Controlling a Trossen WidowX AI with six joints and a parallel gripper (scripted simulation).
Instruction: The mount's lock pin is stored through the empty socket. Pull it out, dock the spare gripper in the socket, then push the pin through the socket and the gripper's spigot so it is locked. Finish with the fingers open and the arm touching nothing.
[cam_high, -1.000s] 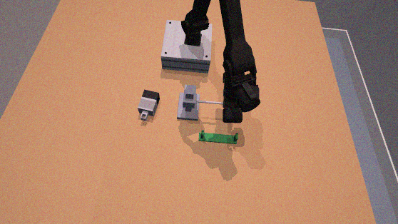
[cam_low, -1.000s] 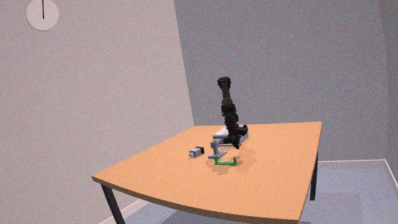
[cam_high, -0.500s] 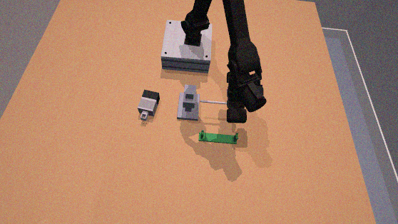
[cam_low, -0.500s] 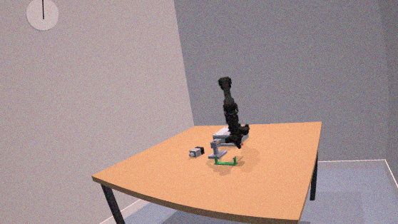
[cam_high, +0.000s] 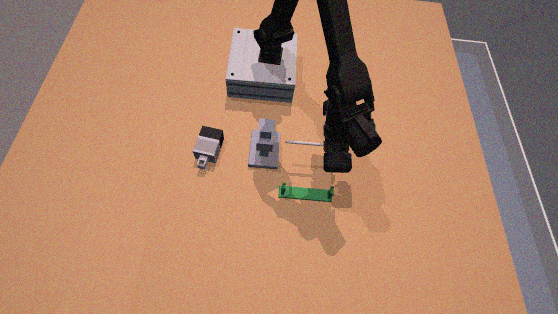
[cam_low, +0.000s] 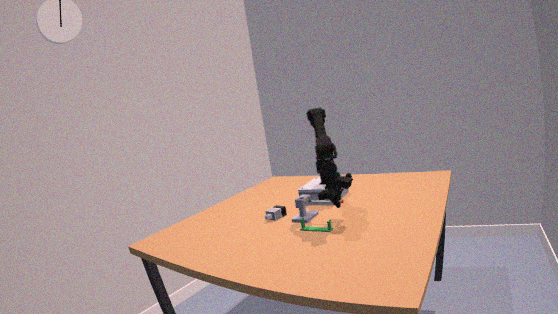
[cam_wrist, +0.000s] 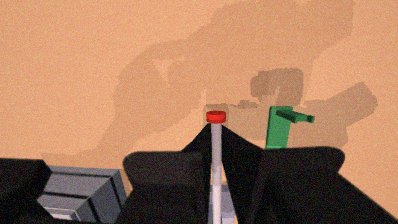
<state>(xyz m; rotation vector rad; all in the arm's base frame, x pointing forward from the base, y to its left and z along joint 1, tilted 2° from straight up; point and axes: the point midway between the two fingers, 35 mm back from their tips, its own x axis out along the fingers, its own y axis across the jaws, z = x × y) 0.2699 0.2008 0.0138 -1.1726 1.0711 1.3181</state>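
Right now the green mount is 11 cm ahead of my gripper tip, 5 cm to the right of it and 4 cm below it. From my gripper tip the other things lie so: spare gripper 33 cm to the right, 4 cm below, 3 cm ahead.
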